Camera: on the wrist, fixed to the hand. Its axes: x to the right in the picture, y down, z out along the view.
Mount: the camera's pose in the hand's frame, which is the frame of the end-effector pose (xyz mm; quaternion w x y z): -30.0 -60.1 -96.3 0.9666 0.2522 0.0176 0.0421
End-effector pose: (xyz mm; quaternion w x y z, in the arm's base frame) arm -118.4 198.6 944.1 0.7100 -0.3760 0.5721 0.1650
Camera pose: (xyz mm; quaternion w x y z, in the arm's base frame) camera -153.5 95.0 986.9 0.7641 -0.1632 0.6229 0.0385
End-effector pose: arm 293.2 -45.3 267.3 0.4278 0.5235 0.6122 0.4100
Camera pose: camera 186.5 -87.2 241.7 0.2535 0.6325 0.6807 0.2691
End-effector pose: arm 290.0 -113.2 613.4 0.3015 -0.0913 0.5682 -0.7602
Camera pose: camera 246.4 -8.1 642.2 0.3365 0.0251 0.3667 -0.8670
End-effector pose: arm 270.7 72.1 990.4 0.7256 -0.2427 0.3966 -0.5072
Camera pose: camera 153.8 82.7 991.0 0.7770 -0.0260 0.2784 -0.5640
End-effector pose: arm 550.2 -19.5 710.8 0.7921 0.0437 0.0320 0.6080
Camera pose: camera 590.2 -61.0 608.5 0.7285 0.2327 0.1964 0.6137
